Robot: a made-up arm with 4 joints.
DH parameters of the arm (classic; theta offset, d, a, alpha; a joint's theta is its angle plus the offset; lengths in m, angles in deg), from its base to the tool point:
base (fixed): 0 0.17 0 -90
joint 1: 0 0.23 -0.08 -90
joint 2: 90 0.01 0.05 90
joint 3: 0 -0.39 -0.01 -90
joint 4: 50.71 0 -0.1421 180
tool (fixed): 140.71 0.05 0 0
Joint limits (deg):
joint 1: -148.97..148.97
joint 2: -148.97..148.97
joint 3: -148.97..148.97
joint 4: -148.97..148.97
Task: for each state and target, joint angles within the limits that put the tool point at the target. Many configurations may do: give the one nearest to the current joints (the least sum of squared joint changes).
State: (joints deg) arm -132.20 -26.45 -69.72 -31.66
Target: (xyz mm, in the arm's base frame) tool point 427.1 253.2 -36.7
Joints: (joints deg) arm -138.63 -5.27 -65.72 -44.00
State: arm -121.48 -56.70 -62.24 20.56
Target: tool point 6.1 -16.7 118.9
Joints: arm -118.81 -95.33 -59.35 45.11
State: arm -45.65 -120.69 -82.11 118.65
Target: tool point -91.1 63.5 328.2
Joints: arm -90.28 -140.51 -76.14 84.59
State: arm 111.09 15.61 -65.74 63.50
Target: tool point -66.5 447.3 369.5
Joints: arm 80.80 57.00 -70.63 25.97
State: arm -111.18 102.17 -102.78 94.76
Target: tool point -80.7 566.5 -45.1
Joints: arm -101.17 72.41 -86.31 115.30
